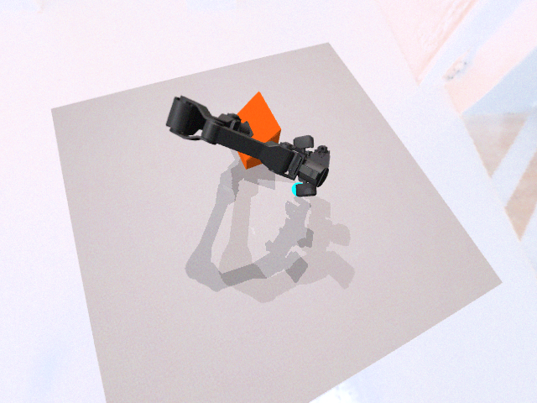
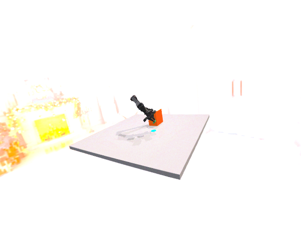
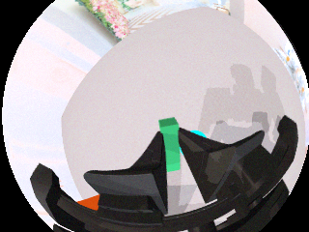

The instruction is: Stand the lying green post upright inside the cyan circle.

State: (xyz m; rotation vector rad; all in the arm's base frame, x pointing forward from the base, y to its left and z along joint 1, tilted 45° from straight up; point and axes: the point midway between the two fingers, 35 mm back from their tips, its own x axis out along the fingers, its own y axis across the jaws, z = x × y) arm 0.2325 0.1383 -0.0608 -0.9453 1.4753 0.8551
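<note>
Right now the cyan circle is 10 mm ahead of my gripper tip, 30 mm to the right of it and 120 mm below it. The rest, counted from my gripper tip: green post 10 mm behind, 10 mm to the right, 10 mm below.
</note>
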